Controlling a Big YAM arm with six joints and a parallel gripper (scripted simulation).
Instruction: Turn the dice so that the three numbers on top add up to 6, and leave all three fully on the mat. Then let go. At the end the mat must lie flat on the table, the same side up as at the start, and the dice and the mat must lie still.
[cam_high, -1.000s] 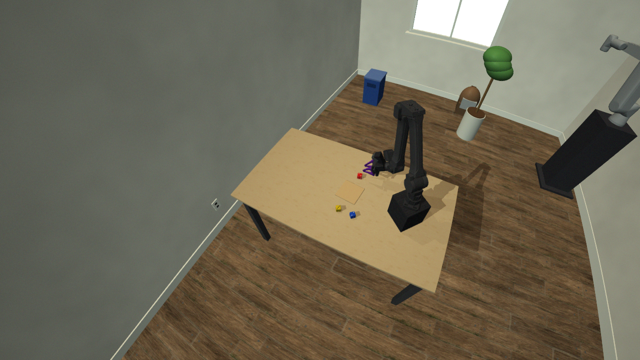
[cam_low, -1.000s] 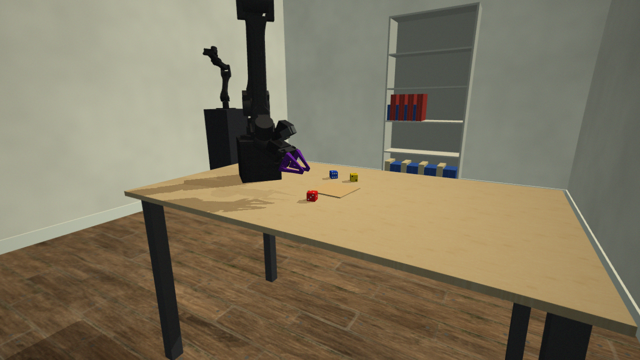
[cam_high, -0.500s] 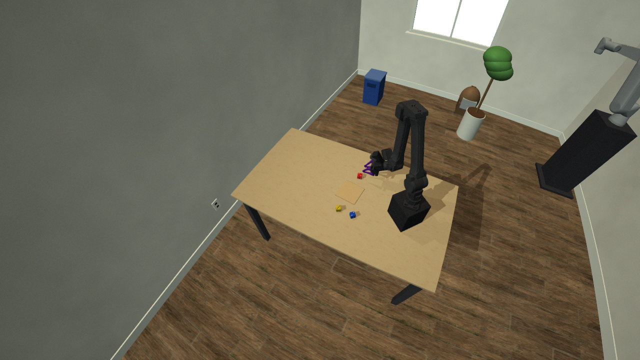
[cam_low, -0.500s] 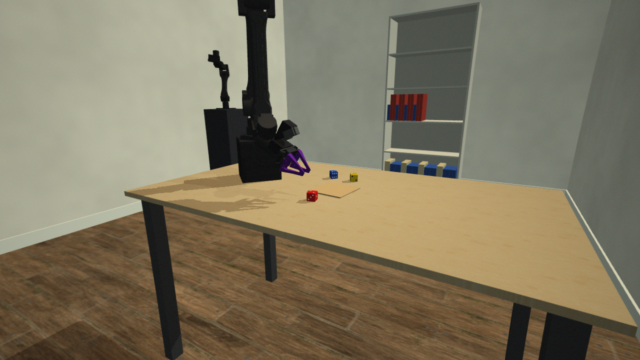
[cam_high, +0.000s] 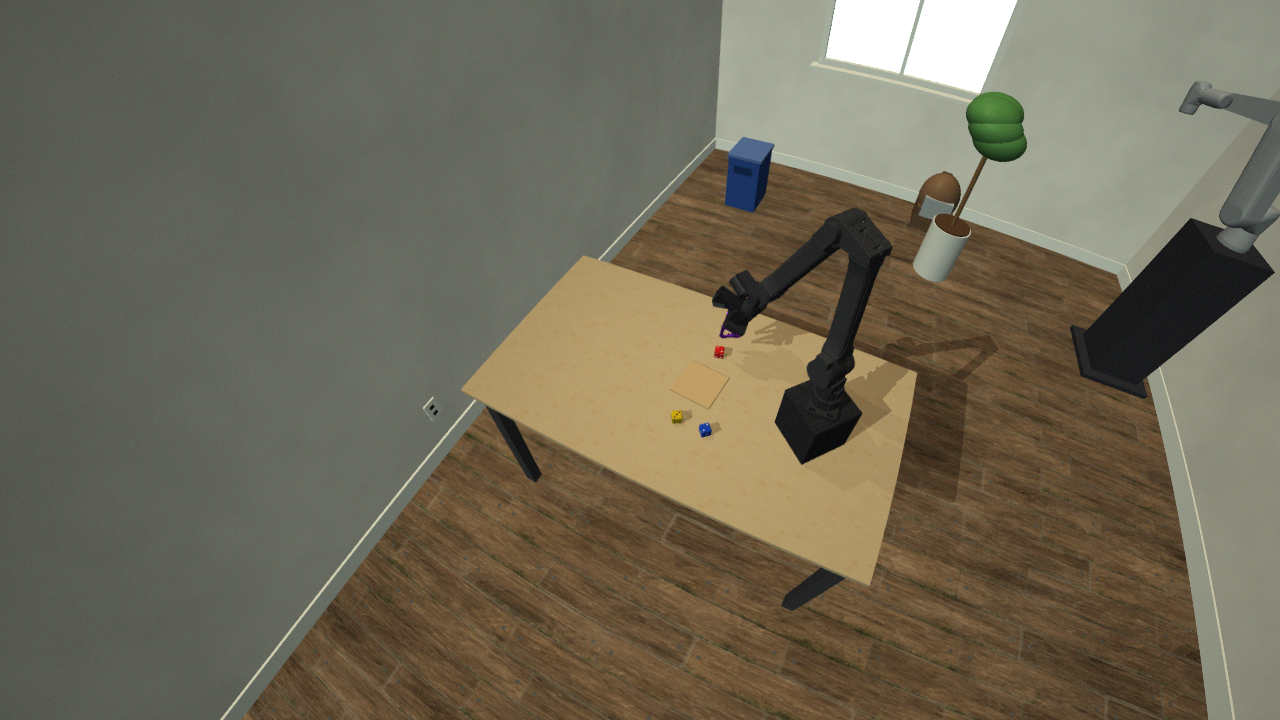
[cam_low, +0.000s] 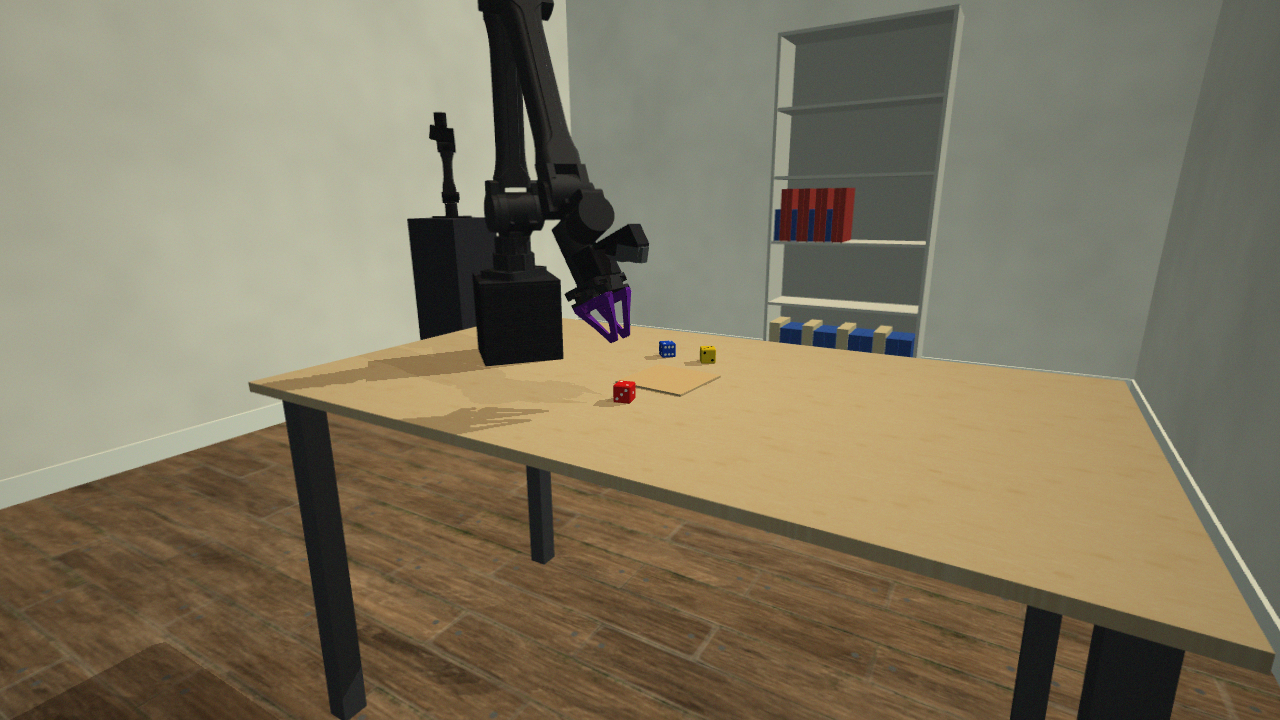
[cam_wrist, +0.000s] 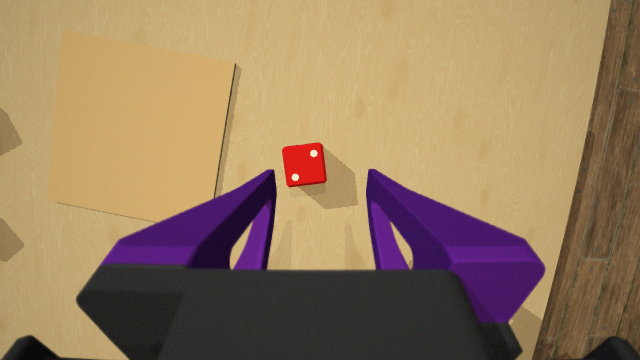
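My gripper is now 10 cm above the red die and 1 cm to the right of it. From my hand the other things lie so: blue die (31 cm to the left, 10 cm below, 6 cm behind); yellow die (30 cm to the left, 10 cm below, 4 cm ahead); tan mat (15 cm to the left, 11 cm below, 2 cm ahead).
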